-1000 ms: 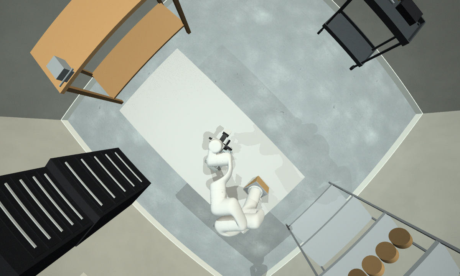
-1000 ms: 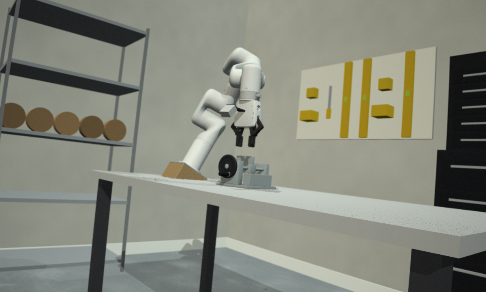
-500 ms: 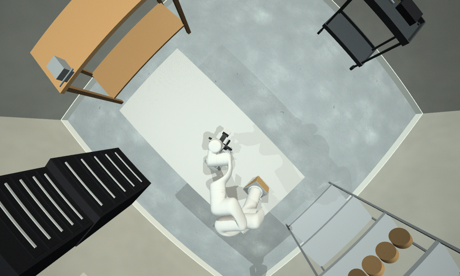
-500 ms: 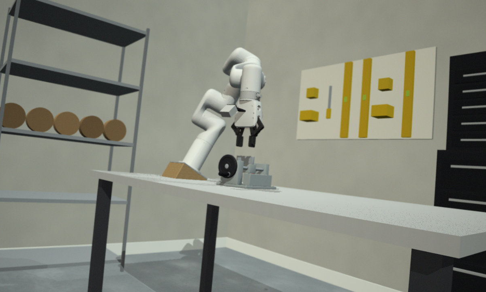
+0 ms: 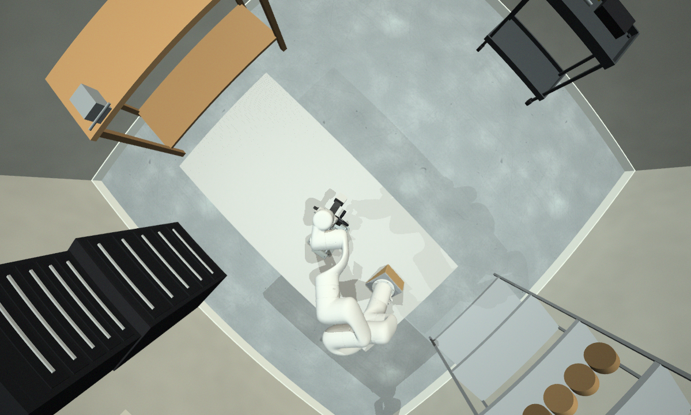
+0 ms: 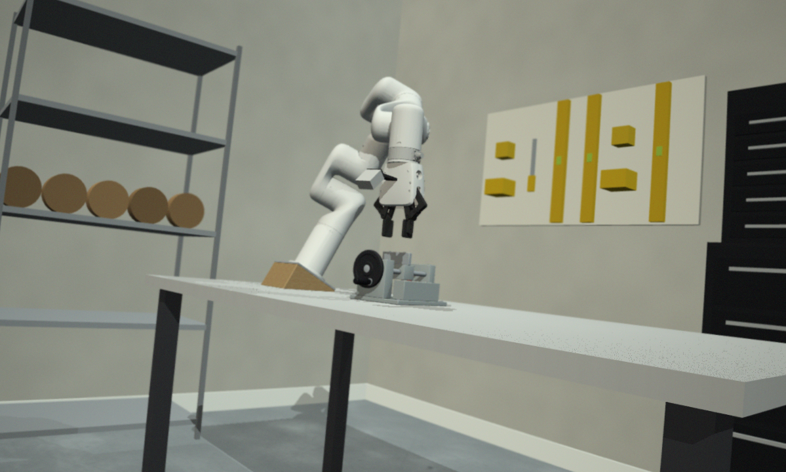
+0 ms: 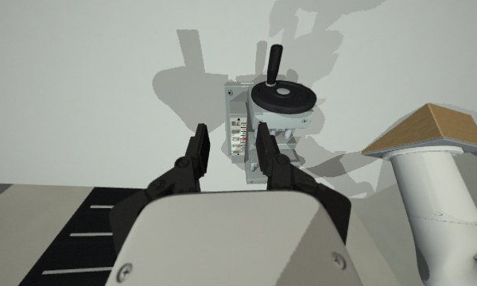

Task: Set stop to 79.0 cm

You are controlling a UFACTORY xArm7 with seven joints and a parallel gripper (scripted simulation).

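Now: hand 5 cm past the black handwheel, 4 cm to the left of it and 12 cm above it.
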